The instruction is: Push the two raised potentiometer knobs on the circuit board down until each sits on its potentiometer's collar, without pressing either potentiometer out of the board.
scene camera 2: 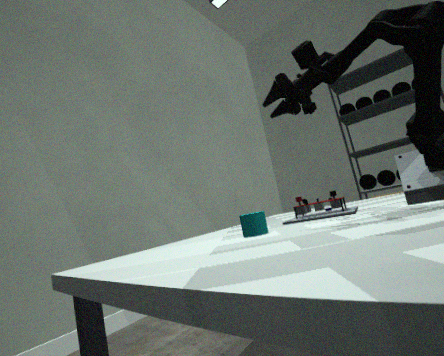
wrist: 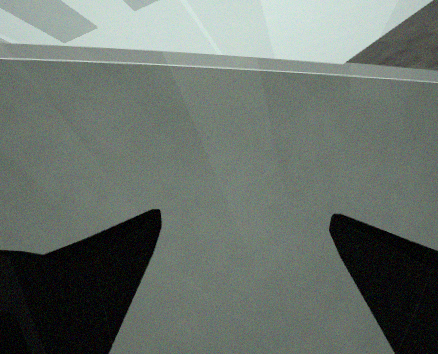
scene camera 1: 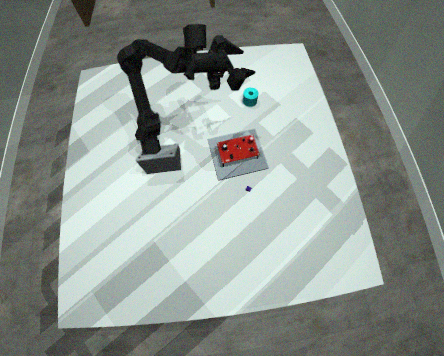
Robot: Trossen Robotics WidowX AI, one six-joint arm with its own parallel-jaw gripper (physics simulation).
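Places are measured from the arm's base along level axes (x ahead, y left, z up), in millimetres.
Pixels of known places: gripper, fingertip midpoint: [scene camera 2: 267,111] [wrist: 245,219] [scene camera 1: 249,62]; arm's base, origin of the base link: [scene camera 2: 442,161] [scene camera 1: 151,151].
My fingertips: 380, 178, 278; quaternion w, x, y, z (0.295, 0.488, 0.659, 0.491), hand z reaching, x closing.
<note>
For each thing: its top centre in the pictures, then the offset to it from my fingertips, as dx, dy, dz. Level surfaces: height alone.
- red circuit board, its level: dz -322
- small knob, middle of its top: [scene camera 1: 224,146] -83, -154, -294
- teal cylinder, middle of its top: [scene camera 2: 251,213] [scene camera 1: 251,93] +46, +131, -312
- white table, its level: dz -372
- tiny purple block, middle of its top: [scene camera 1: 248,188] +10, -317, -357
The red circuit board [scene camera 1: 239,154] [scene camera 2: 320,205] stands on short posts over a grey plate [scene camera 1: 241,169] [scene camera 2: 345,212]. One small knob [scene camera 1: 225,147] is at the board's left side in scene camera 1, and another [scene camera 1: 251,139] is at its far right corner. In scene camera 2 two small parts stand above the board, a reddish one [scene camera 2: 299,199] and a dark one [scene camera 2: 333,193]. The collars are too small to make out. My gripper [scene camera 1: 248,62] [scene camera 2: 268,111] [wrist: 245,219] is open and empty, high above the table and well apart from the board. The board does not show in the wrist view.
A teal cylinder [scene camera 1: 250,101] [scene camera 2: 254,224] with a hole in its top stands on the white table [scene camera 1: 150,290] beyond the board in scene camera 1. A tiny purple block [scene camera 1: 248,189] lies on the near side of the plate. A shelf rack [scene camera 2: 372,71] stands behind the arm.
</note>
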